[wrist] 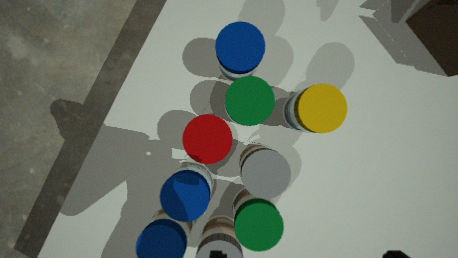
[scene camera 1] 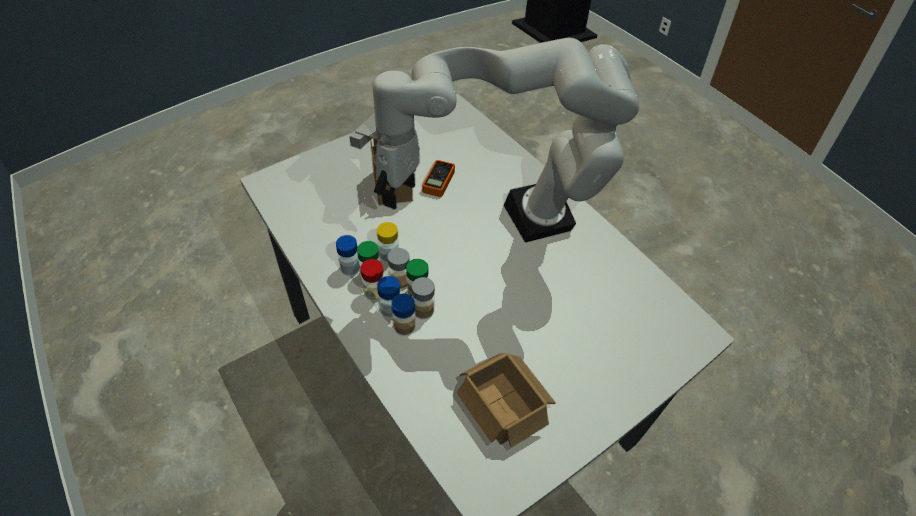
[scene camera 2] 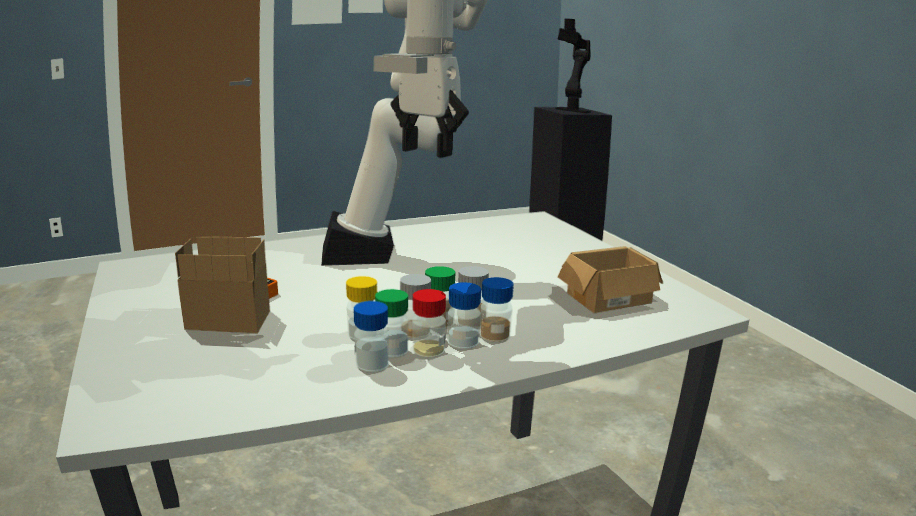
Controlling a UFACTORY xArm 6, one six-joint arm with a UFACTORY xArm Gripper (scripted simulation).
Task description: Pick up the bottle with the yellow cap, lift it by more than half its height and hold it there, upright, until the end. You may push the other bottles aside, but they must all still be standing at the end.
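Labels:
There is a blue-capped bottle here, and I see it in scene camera 1, in scene camera 2 and in the wrist view [240, 46]. On the bottle, [scene camera 2: 371, 337] and [scene camera 1: 338, 255] are the same spot.

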